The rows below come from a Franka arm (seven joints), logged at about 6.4 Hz.
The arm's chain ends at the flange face. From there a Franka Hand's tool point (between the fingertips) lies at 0.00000 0.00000 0.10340 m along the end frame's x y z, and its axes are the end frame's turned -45 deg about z.
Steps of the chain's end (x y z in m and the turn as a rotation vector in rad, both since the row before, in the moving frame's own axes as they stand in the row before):
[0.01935, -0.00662, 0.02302, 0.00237, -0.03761, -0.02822]
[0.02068, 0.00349, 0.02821, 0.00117, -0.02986, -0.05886]
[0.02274, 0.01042, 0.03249, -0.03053, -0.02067, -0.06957]
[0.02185, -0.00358, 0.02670, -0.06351, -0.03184, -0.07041]
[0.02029, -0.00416, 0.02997, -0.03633, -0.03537, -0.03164]
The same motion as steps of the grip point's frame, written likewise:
[0.01575, 0.00612, 0.02295, 0.02827, -0.02492, -0.02822]
[0.00999, 0.01489, 0.02816, 0.02194, -0.02029, -0.05886]
[0.00500, 0.02430, 0.03242, -0.00697, -0.03620, -0.06957]
[0.01110, 0.01548, 0.02644, -0.02239, -0.06742, -0.07041]
[0.01205, 0.01156, 0.02984, -0.00068, -0.05070, -0.03164]

